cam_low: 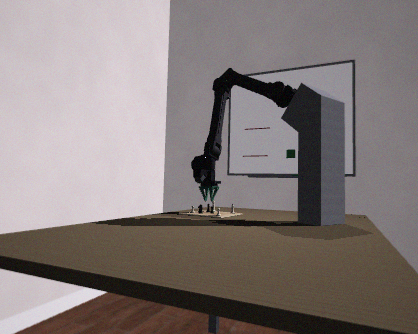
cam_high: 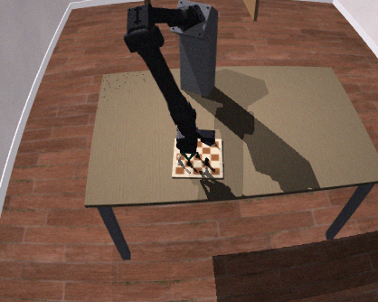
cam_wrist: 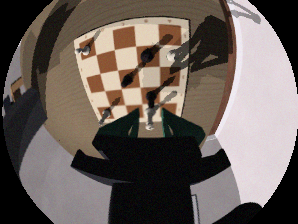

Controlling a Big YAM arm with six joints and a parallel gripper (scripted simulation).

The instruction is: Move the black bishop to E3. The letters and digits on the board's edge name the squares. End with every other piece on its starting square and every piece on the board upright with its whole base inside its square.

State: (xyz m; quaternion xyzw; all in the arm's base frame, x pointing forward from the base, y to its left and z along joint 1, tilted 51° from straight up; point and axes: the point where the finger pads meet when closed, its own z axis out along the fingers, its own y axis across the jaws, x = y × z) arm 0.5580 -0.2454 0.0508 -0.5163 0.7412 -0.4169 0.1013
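Right now the black bishop is 4 cm below my hand. From my hand the other things lie so: chessboard 6 cm below, 5 cm to the left, 1 cm behind.
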